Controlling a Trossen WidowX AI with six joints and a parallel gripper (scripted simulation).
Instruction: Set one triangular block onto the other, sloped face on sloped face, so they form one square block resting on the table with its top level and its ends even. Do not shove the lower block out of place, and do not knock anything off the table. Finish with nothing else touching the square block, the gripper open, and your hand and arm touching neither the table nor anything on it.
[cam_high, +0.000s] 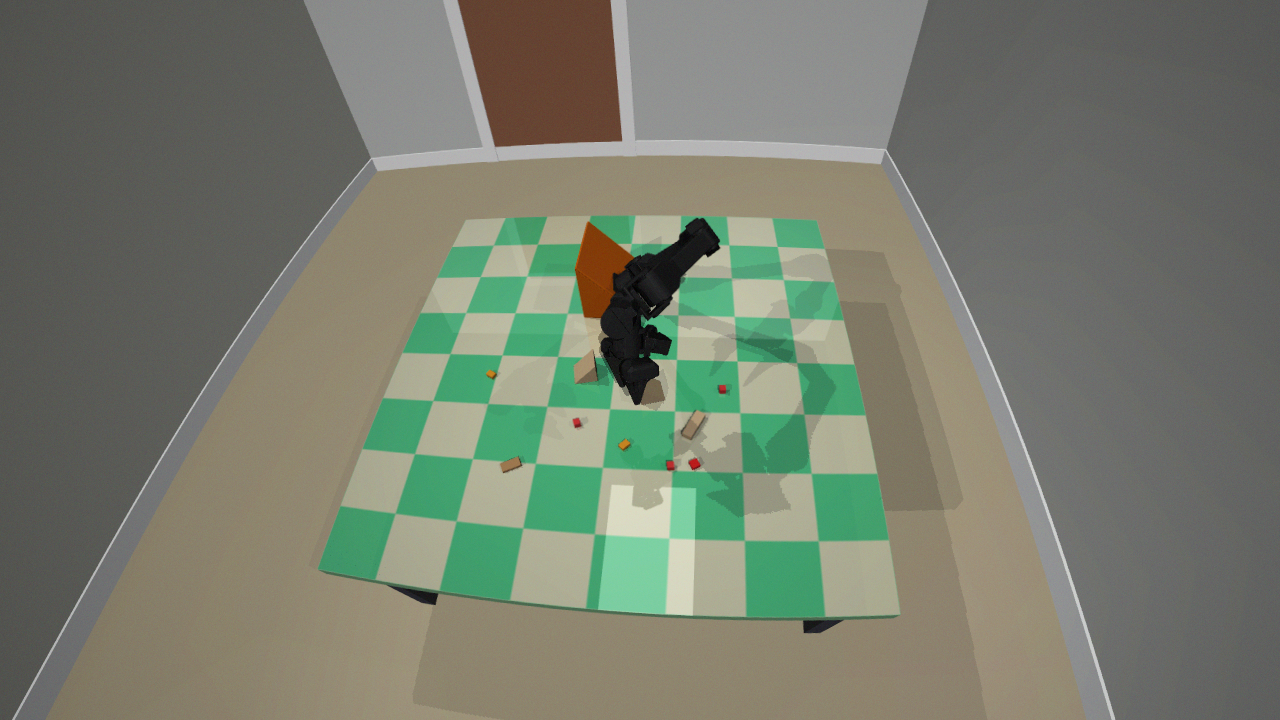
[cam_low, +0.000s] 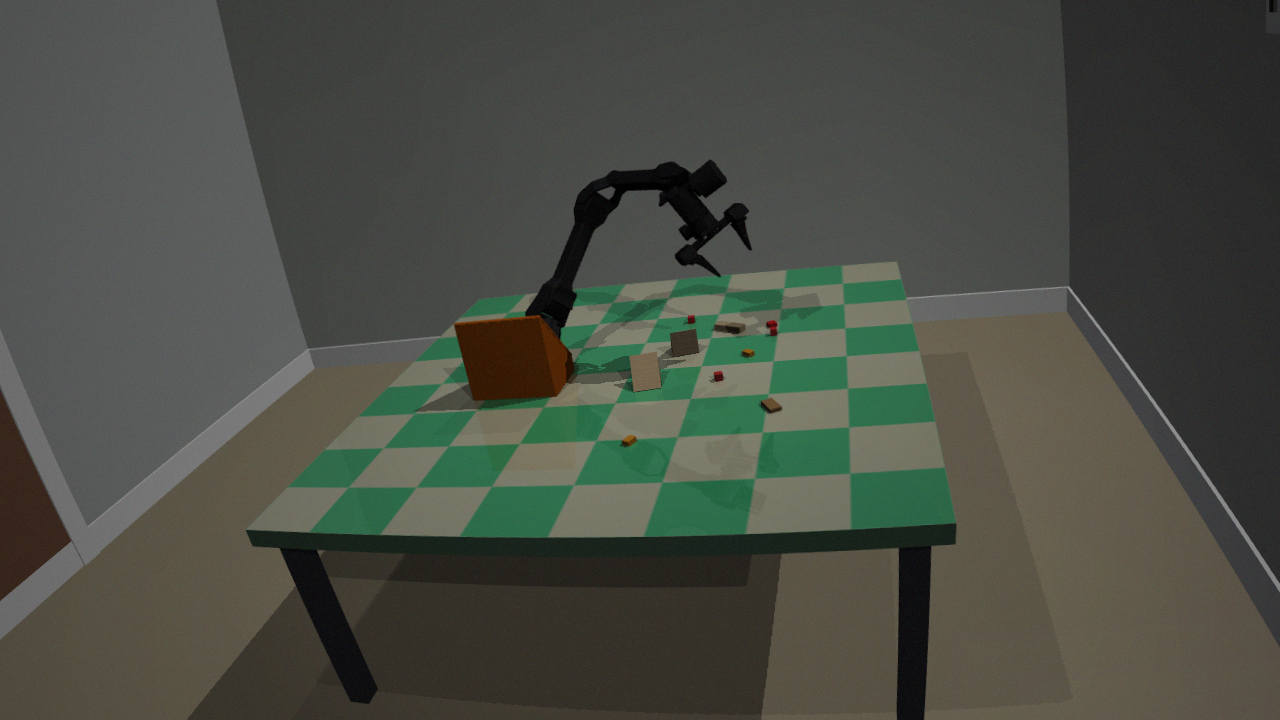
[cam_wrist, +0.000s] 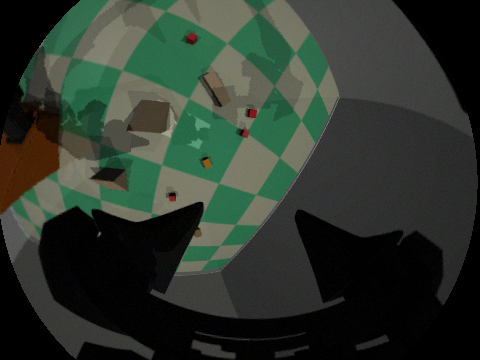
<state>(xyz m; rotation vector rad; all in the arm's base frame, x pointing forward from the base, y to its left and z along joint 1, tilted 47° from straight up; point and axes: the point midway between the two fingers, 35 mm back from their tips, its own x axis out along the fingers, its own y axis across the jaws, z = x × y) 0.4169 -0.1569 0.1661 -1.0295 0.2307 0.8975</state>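
My gripper tip is 40 mm past the tan bar, 140 mm to the right of it and 200 mm above it. From my gripper tip the other things lie so: brown piece 40 mm ahead, 300 mm to the right, 210 mm below.
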